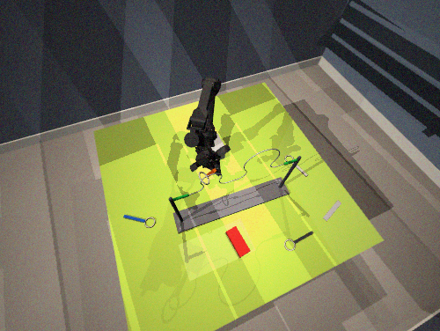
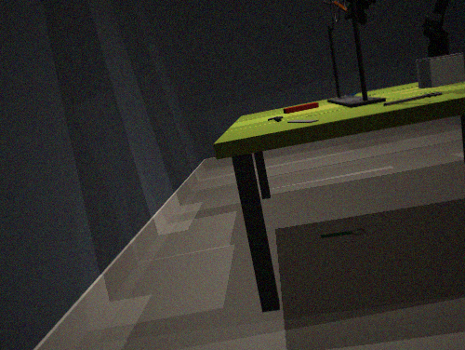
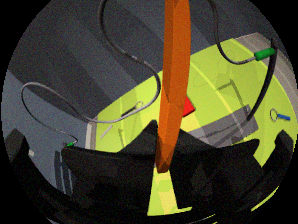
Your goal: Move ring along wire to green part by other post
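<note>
Right now my gripper tip is 2 cm short of the orange-handled ring, 5 cm to the left of it and 7 cm below it. The rest, counted from my gripper tip: blue-handled ring: 3 cm ahead, 42 cm to the right, 33 cm below; red block: 23 cm ahead, 5 cm to the left, 32 cm below; dark-handled ring: 28 cm ahead, 36 cm to the left, 33 cm below.
</note>
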